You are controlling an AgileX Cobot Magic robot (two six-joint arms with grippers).
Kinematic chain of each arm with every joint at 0, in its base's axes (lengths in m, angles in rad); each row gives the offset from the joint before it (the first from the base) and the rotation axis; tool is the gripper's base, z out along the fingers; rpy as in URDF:
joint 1: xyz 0 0 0.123 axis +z
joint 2: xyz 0 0 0 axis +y
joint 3: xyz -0.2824 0 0.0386 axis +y
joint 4: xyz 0.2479 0 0.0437 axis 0.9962 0 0.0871
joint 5: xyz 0 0 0 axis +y
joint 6: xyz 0.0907 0 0.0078 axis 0.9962 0 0.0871
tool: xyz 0 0 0 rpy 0 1.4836 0
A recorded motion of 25 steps. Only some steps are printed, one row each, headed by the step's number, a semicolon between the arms.
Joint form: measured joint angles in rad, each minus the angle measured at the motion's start. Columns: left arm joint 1, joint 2, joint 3, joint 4, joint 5, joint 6; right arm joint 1, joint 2, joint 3, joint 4, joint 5, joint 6.
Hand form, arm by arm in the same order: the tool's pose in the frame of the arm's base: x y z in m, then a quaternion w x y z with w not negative. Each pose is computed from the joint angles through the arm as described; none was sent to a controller.
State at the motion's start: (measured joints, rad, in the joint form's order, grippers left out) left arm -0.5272 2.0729 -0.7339 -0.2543 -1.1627 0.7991; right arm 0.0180 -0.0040 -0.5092 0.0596 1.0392 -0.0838
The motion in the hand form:
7: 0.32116 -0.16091 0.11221 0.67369 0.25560 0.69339 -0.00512; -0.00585 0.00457 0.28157 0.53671 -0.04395 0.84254 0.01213
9: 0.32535 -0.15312 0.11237 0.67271 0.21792 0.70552 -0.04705; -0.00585 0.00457 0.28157 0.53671 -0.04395 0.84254 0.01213
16: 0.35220 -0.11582 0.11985 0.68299 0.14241 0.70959 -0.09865; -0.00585 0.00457 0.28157 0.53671 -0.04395 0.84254 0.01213
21: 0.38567 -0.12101 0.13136 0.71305 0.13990 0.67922 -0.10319; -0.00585 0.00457 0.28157 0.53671 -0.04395 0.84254 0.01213
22: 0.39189 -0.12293 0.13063 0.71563 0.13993 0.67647 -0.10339; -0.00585 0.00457 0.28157 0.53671 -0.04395 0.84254 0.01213
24: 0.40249 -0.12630 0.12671 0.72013 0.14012 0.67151 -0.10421; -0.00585 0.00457 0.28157 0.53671 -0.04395 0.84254 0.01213
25: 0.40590 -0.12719 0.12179 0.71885 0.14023 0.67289 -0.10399; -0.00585 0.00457 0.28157 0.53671 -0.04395 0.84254 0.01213
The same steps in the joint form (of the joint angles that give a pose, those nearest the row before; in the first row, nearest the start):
7: 0.0279 0.0000 0.0000 0.1039 0.0000 -0.4063; 0.0000 0.0000 0.0000 0.0000 0.0000 0.0000
9: 0.0636 0.0000 0.0000 0.1521 0.0000 -0.5372; 0.0000 0.0000 0.0000 0.0000 0.0000 0.0000
16: 0.2172 0.0046 -0.0464 0.2886 0.0001 -0.7566; 0.0000 0.0000 0.0000 0.0000 0.0000 0.0000
21: 0.2356 0.0534 -0.1973 0.3149 0.0159 -0.7667; 0.0000 0.0000 0.0000 0.0000 0.0000 0.0000
22: 0.2356 0.0705 -0.2276 0.3157 0.0215 -0.7667; 0.0000 0.0000 0.0000 0.0000 0.0000 0.0000
24: 0.2356 0.1083 -0.2802 0.3178 0.0230 -0.7671; 0.0000 0.0000 0.0000 0.0000 0.0000 0.0000
25: 0.2359 0.1290 -0.2972 0.3178 0.0231 -0.7671; 0.0000 0.0000 0.0000 0.0000 0.0000 0.0000

